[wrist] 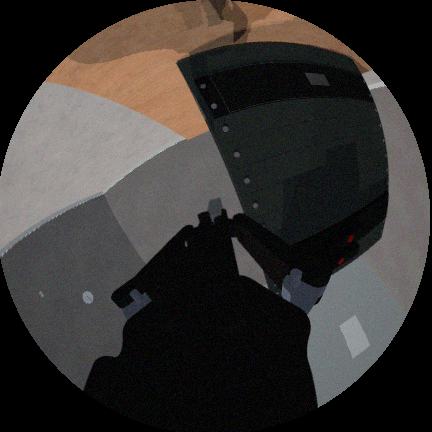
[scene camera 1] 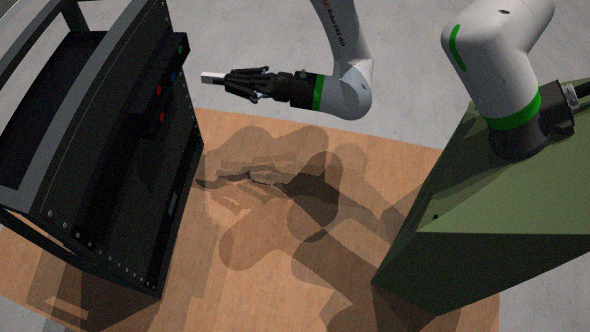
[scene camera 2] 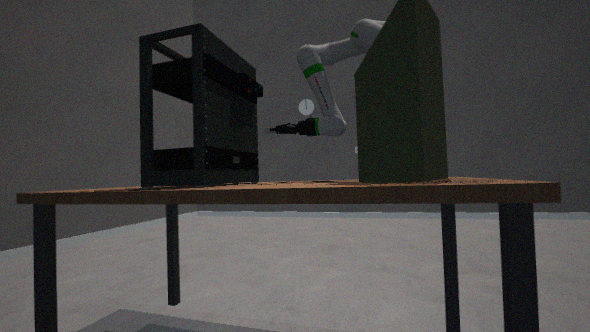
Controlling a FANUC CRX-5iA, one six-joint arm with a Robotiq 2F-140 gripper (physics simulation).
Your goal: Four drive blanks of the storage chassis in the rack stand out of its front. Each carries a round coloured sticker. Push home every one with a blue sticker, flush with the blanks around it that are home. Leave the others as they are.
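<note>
The dark storage chassis (scene camera 1: 111,167) (scene camera 2: 220,80) (wrist: 371,212) sits high in the rack (scene camera 1: 90,100) (scene camera 2: 198,115) (wrist: 280,52). Four black blanks stand out of its front in scene camera 1: one with a green sticker (scene camera 1: 180,49), one with a blue sticker (scene camera 1: 173,77), one with a red sticker (scene camera 1: 158,90) (wrist: 341,261), and a lower one with another red sticker (scene camera 1: 162,116) (wrist: 350,238). The blue and green stickers are hidden in the wrist view. My gripper (scene camera 1: 212,78) (scene camera 2: 272,130) (wrist: 216,206) is shut and empty, apart from the rack front and lower than the blanks.
The rack stands on the wooden table (scene camera 1: 280,280) (scene camera 2: 290,193) (wrist: 160,80). The green pedestal (scene camera 1: 480,270) (scene camera 2: 395,125) carrying the arm stands opposite the rack front. A black unit with a light label (scene camera 1: 173,202) (scene camera 2: 236,160) (wrist: 317,79) is low in the rack.
</note>
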